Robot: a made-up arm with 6 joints. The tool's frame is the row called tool. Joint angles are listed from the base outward. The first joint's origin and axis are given. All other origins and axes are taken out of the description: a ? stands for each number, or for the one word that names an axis. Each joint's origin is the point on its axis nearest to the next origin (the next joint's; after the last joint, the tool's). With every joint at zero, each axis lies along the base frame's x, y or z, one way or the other. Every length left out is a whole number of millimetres.
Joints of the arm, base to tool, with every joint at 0 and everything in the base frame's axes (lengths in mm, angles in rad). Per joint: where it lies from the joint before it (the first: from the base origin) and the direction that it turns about. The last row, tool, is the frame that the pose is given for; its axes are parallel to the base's.
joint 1: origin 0 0 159 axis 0 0 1
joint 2: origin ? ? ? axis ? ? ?
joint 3: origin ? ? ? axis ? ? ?
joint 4: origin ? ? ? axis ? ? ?
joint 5: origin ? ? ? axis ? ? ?
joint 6: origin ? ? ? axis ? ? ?
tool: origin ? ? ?
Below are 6 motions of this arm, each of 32 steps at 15 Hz.
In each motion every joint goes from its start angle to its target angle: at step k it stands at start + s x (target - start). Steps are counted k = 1, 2, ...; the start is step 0. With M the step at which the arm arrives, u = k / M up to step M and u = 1 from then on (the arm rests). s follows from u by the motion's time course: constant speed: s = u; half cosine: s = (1 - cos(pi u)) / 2; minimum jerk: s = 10 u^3 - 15 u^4 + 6 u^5.
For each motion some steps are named. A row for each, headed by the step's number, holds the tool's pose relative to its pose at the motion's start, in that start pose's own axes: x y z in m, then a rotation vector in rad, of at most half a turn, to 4 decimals.
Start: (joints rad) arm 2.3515 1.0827 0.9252 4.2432 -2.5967 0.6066
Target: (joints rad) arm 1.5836 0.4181 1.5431 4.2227 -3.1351 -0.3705
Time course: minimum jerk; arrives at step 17
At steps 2, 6, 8, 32:
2: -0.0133 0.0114 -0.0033 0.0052 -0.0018 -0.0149
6: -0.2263 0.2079 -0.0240 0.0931 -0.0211 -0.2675
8: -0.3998 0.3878 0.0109 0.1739 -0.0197 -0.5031
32: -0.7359 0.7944 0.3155 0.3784 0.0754 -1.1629

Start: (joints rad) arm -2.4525 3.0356 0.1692 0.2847 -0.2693 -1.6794
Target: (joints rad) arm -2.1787 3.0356 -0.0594 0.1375 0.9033 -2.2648
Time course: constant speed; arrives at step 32
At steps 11, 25, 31, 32:
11: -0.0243 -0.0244 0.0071 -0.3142 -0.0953 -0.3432
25: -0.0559 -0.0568 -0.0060 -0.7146 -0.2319 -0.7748
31: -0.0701 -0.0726 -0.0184 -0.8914 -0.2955 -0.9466
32: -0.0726 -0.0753 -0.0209 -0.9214 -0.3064 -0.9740

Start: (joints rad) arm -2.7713 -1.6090 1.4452 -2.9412 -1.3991 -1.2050
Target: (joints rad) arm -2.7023 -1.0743 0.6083 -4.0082 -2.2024 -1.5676
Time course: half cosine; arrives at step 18
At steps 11, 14, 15, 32:
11: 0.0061 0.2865 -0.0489 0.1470 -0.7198 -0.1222
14: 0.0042 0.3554 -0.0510 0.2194 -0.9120 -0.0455
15: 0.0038 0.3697 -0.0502 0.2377 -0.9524 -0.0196
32: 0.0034 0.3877 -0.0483 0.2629 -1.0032 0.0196

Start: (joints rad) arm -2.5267 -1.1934 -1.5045 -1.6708 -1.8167 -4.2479
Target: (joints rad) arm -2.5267 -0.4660 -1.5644 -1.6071 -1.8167 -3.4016
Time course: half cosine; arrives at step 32
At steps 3, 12, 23, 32:
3: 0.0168 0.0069 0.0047 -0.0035 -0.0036 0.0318
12: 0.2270 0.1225 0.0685 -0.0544 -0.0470 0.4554
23: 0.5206 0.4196 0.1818 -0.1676 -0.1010 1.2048
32: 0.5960 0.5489 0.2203 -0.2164 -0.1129 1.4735

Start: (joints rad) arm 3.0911 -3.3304 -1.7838 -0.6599 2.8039 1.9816
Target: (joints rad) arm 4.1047 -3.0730 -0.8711 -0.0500 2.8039 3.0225
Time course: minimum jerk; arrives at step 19
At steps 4, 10, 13, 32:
4: 0.0698 -0.0327 0.0226 -0.0078 -0.0738 -0.0237
10: 0.4358 -0.3012 0.3851 -0.1839 -0.6588 -0.0553
13: 0.4927 -0.3814 0.6858 -0.3795 -0.9804 0.0402
32: 0.4725 -0.3737 0.8965 -0.5572 -1.1839 0.1549

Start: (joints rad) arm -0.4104 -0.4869 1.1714 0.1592 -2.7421 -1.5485
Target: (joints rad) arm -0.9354 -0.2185 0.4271 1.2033 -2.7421 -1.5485
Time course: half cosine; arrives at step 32
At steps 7, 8, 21, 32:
7: 0.0006 0.0327 -0.0114 0.0607 0.0044 -0.0750
8: 0.0007 0.0418 -0.0143 0.0788 0.0072 -0.0956
21: -0.0111 0.1715 -0.0461 0.3987 0.1696 -0.3798
32: -0.0246 0.2079 -0.0517 0.5136 0.3060 -0.4553

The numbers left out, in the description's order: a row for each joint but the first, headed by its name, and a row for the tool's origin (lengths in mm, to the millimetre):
joint 2: xyz 0 34 0, axis 0 1 0
joint 3: xyz 0 0 909, axis 0 1 0
joint 4: xyz 0 0 807, axis 0 0 1
joint 5: xyz 0 0 0, axis 0 1 0
joint 6: xyz 0 0 98, axis 0 0 1
tool: xyz 0 0 0

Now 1 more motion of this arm.
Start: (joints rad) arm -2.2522 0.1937 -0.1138 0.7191 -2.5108 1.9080
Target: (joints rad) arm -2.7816 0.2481 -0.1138 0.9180 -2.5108 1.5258
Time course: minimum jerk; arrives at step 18
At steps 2, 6, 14, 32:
2: -0.0016 0.0006 0.0000 0.0011 0.0027 -0.0018
6: -0.0297 0.0087 0.0024 0.0173 0.0496 -0.0332
14: -0.1413 0.0110 0.0371 0.0345 0.2328 -0.1486
32: -0.1534 0.0084 0.0433 0.0322 0.2531 -0.1609

